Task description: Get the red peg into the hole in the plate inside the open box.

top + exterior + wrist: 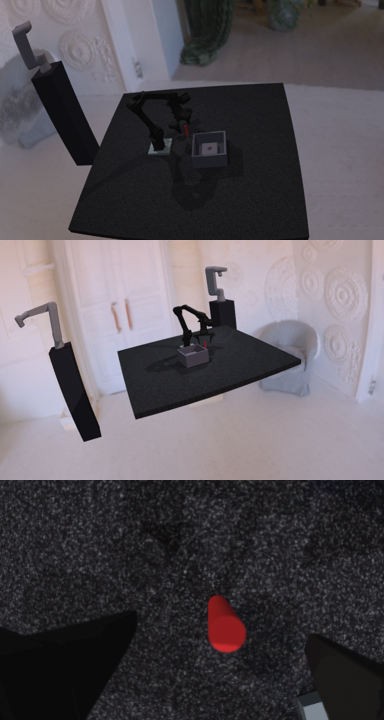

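My gripper tip is now 1 cm short of the red peg and 1 cm above it. Also, from my gripper tip: grey box 20 cm to the right, 15 cm ahead, 2 cm below; plate 20 cm to the right, 15 cm ahead.
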